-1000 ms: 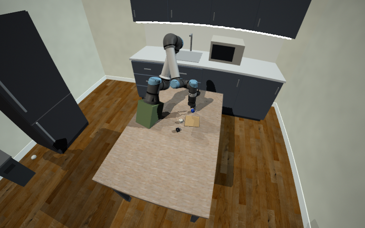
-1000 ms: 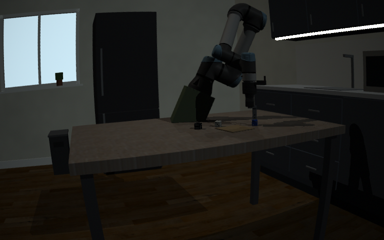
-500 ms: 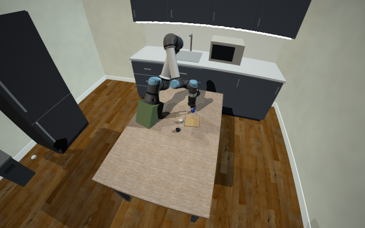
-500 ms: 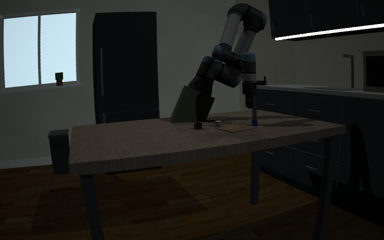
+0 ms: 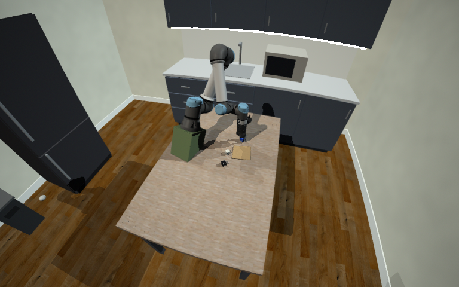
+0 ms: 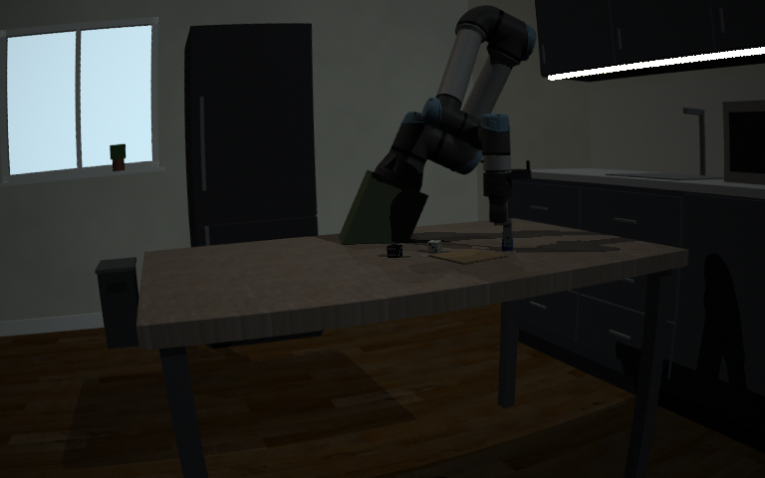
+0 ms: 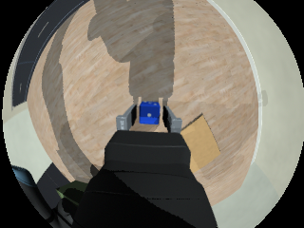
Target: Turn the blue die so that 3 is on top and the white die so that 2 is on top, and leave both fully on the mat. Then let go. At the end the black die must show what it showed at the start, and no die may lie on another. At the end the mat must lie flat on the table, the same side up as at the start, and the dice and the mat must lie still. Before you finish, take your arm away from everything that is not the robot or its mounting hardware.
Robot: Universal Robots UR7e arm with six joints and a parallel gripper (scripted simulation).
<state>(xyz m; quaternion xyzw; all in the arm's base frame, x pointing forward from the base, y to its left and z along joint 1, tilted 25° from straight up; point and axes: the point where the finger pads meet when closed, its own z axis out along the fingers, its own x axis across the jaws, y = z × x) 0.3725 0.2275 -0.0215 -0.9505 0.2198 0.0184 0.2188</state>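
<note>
My hand is 2 cm above the blue die. From my hand the other things lie so: black die 30 cm to the right, 4 cm behind, 2 cm below; then white die 19 cm to the right, 6 cm behind, 2 cm below; then tan mat 13 cm to the right, 4 cm ahead, 3 cm below.
</note>
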